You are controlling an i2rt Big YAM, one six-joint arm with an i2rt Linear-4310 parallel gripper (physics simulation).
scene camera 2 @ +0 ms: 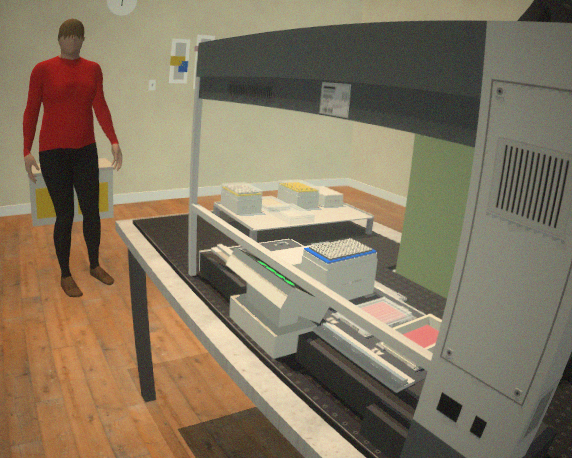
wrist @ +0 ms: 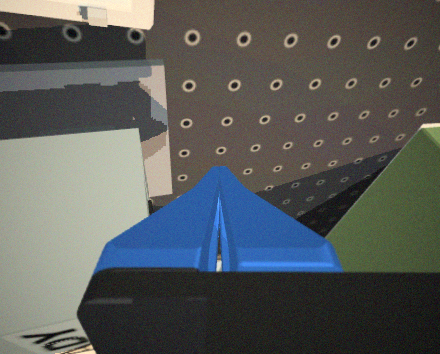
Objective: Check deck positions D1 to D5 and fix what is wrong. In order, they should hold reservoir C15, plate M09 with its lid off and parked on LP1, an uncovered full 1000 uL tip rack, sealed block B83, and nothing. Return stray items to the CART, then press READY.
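Frame: origin at the arm's base, x down, y back, z left, level; millimetres.
Where they show: gripper, fingertip midpoint: (wrist: 219,178).
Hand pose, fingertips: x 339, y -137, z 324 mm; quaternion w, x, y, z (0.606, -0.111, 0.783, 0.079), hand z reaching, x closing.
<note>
After its pixels a point has its place.
My gripper (wrist: 219,178) {z 324, x 339, y -136 mm} is shut and empty, with its blue fingertips together over the dark perforated deck. A pale box (wrist: 70,200) {z 382, x 328, y -150 mm} with part of the READY lettering stands left of the fingers. In the scene view, a pink-filled reservoir (scene camera 2: 422,336) {z 203, x 334, y -394 mm} is nearest the right column, and a plate with pink wells (scene camera 2: 384,311) lies beside it. A tip rack (scene camera 2: 341,272) with a blue rim and white tips stands uncovered behind them. A low block with a grey top (scene camera 2: 282,244) is beyond the rack. Labels are unreadable. The gripper does not show in the scene view.
A low white cart (scene camera 2: 345,218) at the back holds a box with pale tips (scene camera 2: 241,200), a yellow-topped box (scene camera 2: 298,195) and a white box (scene camera 2: 330,197). A sloped housing (scene camera 2: 260,285) {z -13, x 272, y -601 mm} bears a green light strip. A green panel (scene camera 2: 432,215) (wrist: 395,215) rises at the right. A person stands beyond the table.
</note>
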